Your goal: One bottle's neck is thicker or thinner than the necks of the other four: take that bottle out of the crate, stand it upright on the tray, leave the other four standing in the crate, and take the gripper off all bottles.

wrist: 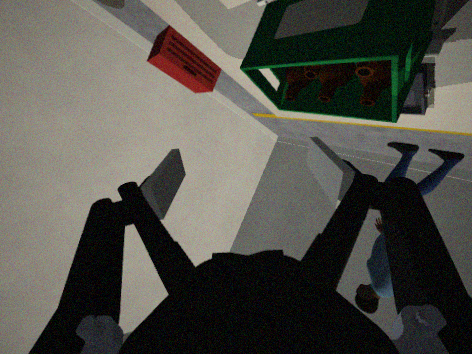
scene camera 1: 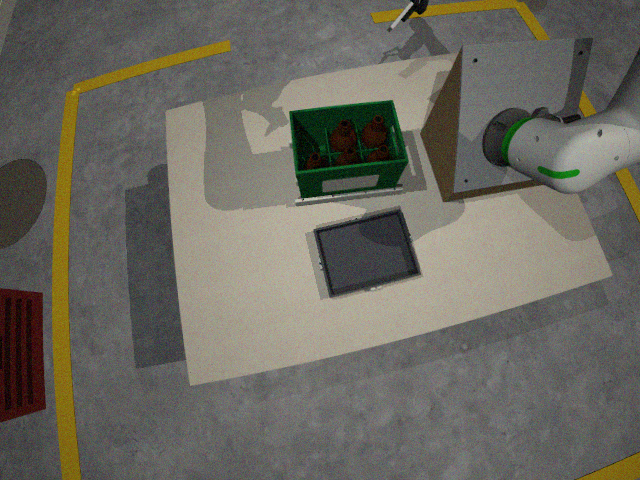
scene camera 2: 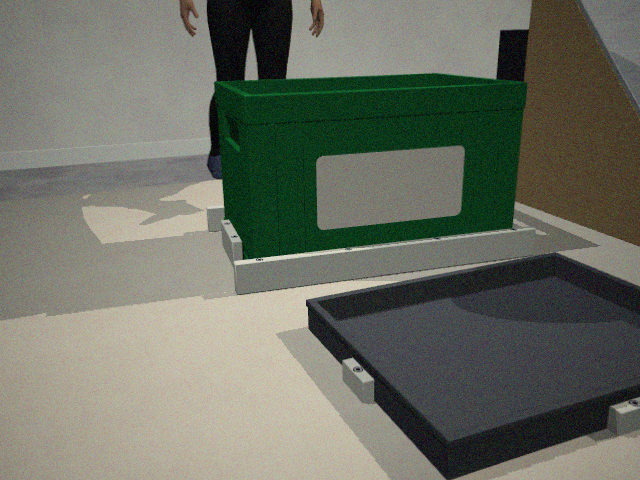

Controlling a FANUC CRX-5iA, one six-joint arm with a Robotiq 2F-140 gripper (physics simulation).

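Places are measured from the arm's base along level axes (x ahead, y left, z up), in centimetres.
Where they show: gripper, fingertip midpoint: [wrist: 243, 156] [scene camera 1: 367, 7]; arm's base, link origin: [scene camera 1: 507, 137].
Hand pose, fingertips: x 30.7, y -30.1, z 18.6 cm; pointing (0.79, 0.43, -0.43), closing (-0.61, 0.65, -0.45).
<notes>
Each offset is from my fingertips to the top centre of the thing. "spot": to the spot under its first point.
A green crate @[dx +9.7, dy +18.9, dz -18.5 cm] [scene camera 1: 305, 184] [scene camera 2: 279, 180] [wrist: 325, 49] stands upright on the pale table. In scene camera 1, brown bottles stand in it: two at the back, in the middle [scene camera 1: 343, 136] and right [scene camera 1: 374, 132], and three at the front, left [scene camera 1: 314, 161], middle [scene camera 1: 349, 156] and right [scene camera 1: 382, 153]. The back left compartment is empty. I cannot tell which neck differs. The crate wall hides the bottles in scene camera 2. The dark tray @[spot: dx +12.2, dy +47.2, dz -35.5 cm] [scene camera 1: 364, 258] [scene camera 2: 496, 361] lies empty in front of the crate. My gripper [wrist: 243, 156] is open and empty, clear of the crate.
Pale rails @[dx +11.1, dy +28.7, dz -33.1 cm] [scene camera 1: 348, 195] [scene camera 2: 387, 266] edge the crate's base. A brown-sided pedestal [scene camera 1: 445, 144] [scene camera 2: 578, 129] stands to the right, near the white arm [scene camera 1: 578, 149]. A person [scene camera 2: 248, 41] [wrist: 381, 265] stands beyond the crate. A red box [scene camera 1: 35, 356] [wrist: 185, 62] lies off to the left.
</notes>
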